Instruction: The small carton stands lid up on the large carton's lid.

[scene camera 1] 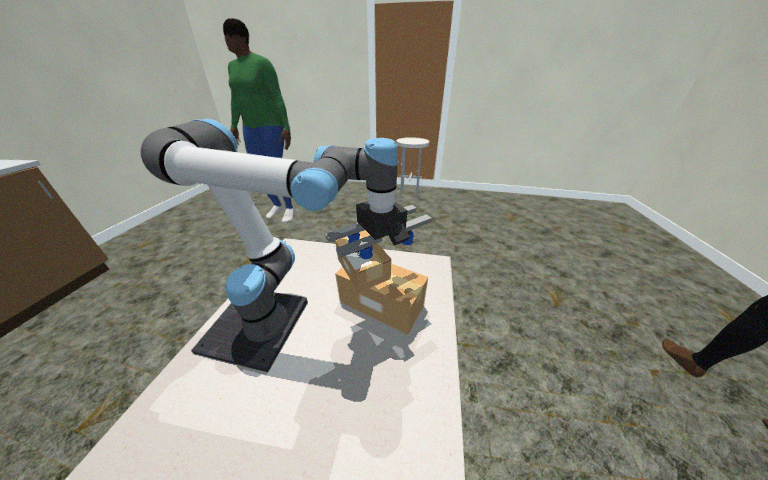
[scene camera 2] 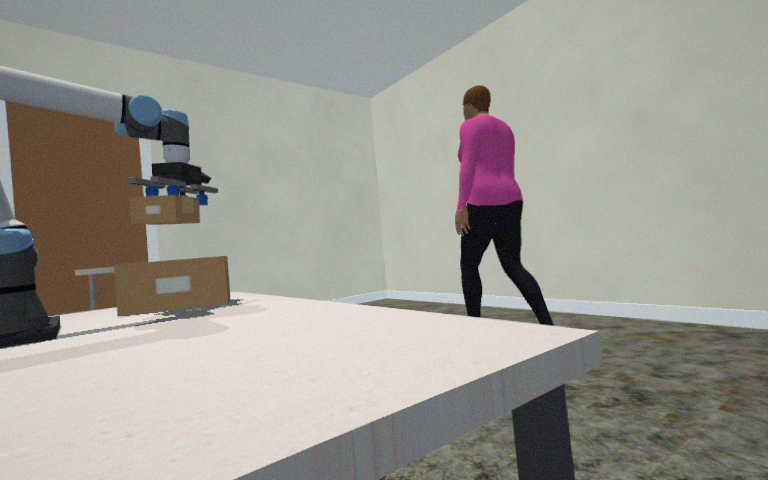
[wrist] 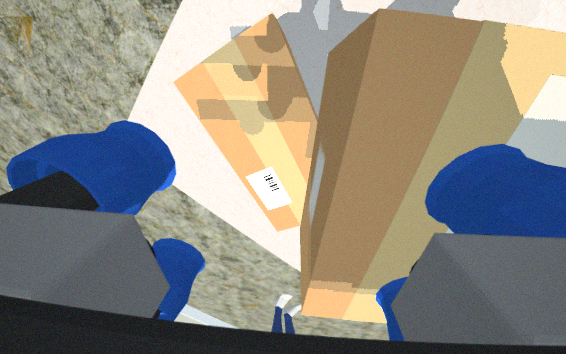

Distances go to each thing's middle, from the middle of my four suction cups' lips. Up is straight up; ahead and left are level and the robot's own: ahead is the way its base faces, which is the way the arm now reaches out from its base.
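Small carton [scene camera 2: 167, 209]: 50 mm behind my suction cup, 50 mm to the right, 50 mm below. Large carton [scene camera 2: 146, 287]: 50 mm to the left of my suction cup, 10 mm behind, 270 mm below.
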